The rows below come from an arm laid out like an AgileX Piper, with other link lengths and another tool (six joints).
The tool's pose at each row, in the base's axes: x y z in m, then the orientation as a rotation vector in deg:
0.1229 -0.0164 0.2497 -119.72 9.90 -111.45
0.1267 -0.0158 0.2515 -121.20 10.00 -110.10
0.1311 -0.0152 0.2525 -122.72 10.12 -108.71
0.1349 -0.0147 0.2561 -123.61 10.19 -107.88
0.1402 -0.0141 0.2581 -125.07 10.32 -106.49
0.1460 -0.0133 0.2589 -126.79 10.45 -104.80
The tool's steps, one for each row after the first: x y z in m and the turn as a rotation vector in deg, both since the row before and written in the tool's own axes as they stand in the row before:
0.0019 -0.0007 0.0037 -0.37 -1.35 0.01
0.0013 -0.0004 0.0043 -0.40 -1.38 0.00
0.0038 -0.0012 0.0034 -0.24 -0.81 0.00
0.0025 -0.0007 0.0051 -0.39 -1.35 0.01
0.0015 -0.0005 0.0057 -0.45 -1.61 0.01

